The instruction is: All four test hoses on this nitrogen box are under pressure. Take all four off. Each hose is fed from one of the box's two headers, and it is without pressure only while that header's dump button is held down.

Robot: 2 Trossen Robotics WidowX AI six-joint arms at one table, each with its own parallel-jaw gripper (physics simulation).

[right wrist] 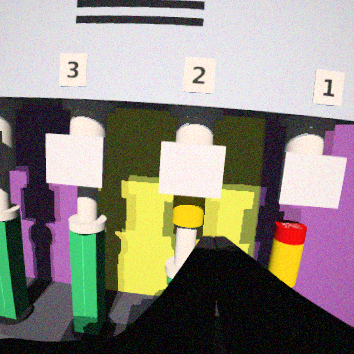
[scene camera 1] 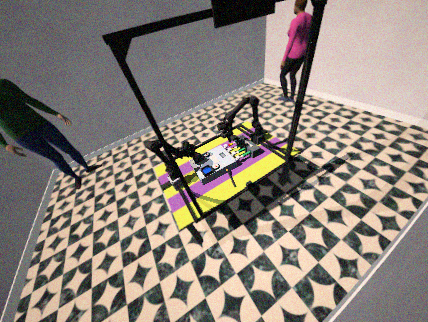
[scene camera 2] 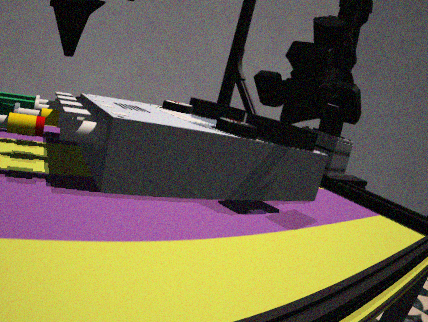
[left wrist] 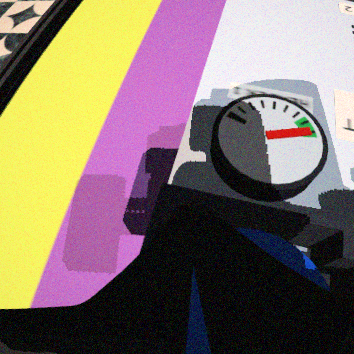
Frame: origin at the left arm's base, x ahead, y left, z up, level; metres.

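Seen in the pictures: left gripper, fingertip midpoint: (scene camera 1: 199,154) (scene camera 2: 282,122) (left wrist: 190,216); right gripper, fingertip midpoint: (right wrist: 211,246) (scene camera 1: 229,142) (scene camera 2: 68,56); left arm's base, link origin: (scene camera 1: 174,176) (scene camera 2: 329,134); right arm's base, link origin: (scene camera 1: 258,134).
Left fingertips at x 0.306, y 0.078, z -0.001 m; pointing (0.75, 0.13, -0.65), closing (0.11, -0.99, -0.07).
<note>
Pixels of each thing's top centre, then the offset from my left fingertips to it. "pt": a spot on its surface instead. Level surfaces: height alone.
- round gauge, surface spot: (left wrist: 268,147) pt 0.043 m ahead, 0.034 m right, 0.016 m down
- hose with the yellow collar, surface spot: (right wrist: 188,215) pt 0.291 m ahead, 0.132 m right, 0.045 m down
- yellow hose with a red cap, surface spot: (right wrist: 288,251) pt 0.319 m ahead, 0.068 m right, 0.045 m down
- second green hose, surface spot: (right wrist: 10,270) pt 0.330 m ahead, 0.270 m right, 0.048 m down
- table top, surface height: 0.111 m down
The grey nitrogen box (scene camera 1: 222,156) (scene camera 2: 197,160) lies on the striped table. In the left wrist view my left gripper (left wrist: 190,216) (scene camera 1: 202,158) is shut and empty, right over the blue dump button (left wrist: 281,247) (scene camera 1: 207,170). Beyond it a round gauge (left wrist: 268,147) has its red needle in the green mark. In the right wrist view my right gripper (right wrist: 211,246) (scene camera 1: 228,135) is shut and empty in front of port 2. The hose with the yellow collar (right wrist: 188,215) is there, a green hose (right wrist: 84,274) is at port 3, and a yellow hose with a red cap (right wrist: 288,251) is below port 1. A second green hose (right wrist: 10,270) shows at the left edge.
The table top (scene camera 1: 251,169) has yellow and purple stripes. A black frame post (scene camera 1: 305,80) stands at its right corner and another post (scene camera 1: 145,108) at the left. A person in pink (scene camera 1: 297,48) stands at the back right. Another person (scene camera 1: 62,144) is at the left edge.
</note>
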